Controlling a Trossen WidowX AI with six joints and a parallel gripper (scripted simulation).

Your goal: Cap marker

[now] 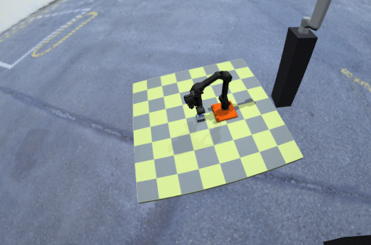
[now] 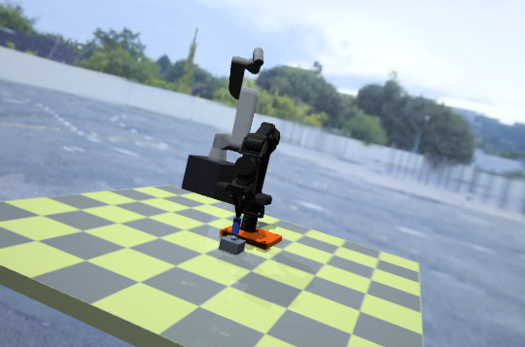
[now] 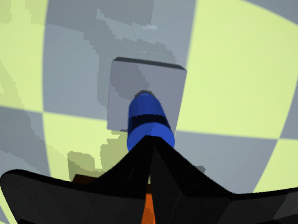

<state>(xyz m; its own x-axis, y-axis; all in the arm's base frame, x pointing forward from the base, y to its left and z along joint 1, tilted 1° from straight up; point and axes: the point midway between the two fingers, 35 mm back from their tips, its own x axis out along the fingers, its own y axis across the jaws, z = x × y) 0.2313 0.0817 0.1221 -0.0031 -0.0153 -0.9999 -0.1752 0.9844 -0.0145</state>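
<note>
Right now the blue cap is 30 mm below my gripper tip. Also, from my gripper tip: holder block: 90 mm below.
</note>
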